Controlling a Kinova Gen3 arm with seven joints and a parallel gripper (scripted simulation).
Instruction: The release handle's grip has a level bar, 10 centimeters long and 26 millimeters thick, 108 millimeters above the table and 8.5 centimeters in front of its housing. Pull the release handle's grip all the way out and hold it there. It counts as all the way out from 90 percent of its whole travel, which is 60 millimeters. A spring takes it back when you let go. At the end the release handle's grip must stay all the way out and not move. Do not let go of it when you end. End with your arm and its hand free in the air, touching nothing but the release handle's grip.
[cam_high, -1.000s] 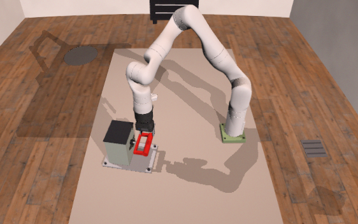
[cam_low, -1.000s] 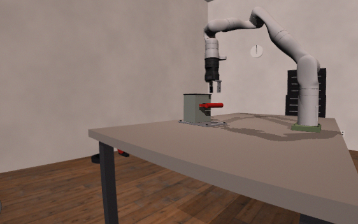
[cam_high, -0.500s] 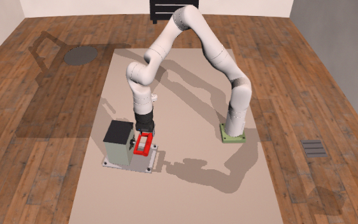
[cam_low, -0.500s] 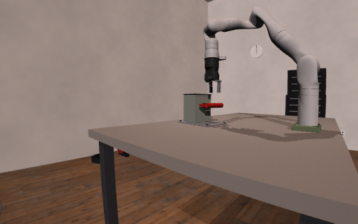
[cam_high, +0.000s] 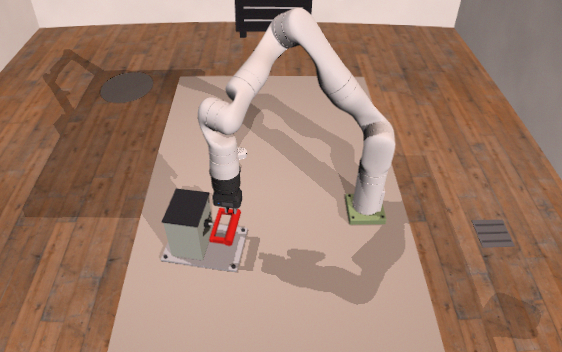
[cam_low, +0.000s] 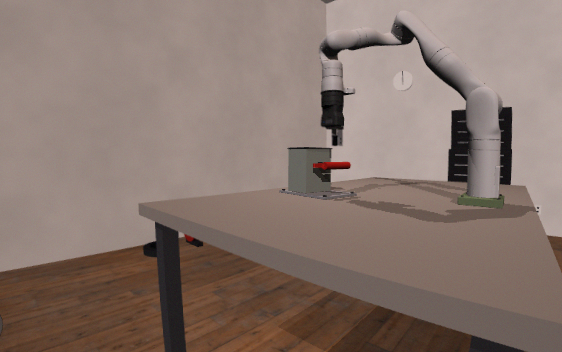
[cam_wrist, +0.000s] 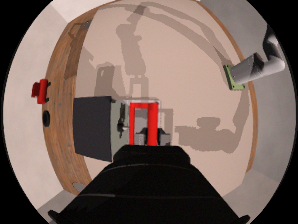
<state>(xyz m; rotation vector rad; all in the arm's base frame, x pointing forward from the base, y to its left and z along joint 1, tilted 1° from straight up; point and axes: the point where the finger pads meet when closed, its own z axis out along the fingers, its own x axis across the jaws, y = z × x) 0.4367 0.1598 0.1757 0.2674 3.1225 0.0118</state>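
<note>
Now: hand 190 mm above the grey baseplate, 90 mm short of it and 20 mm to the left of it.
</note>
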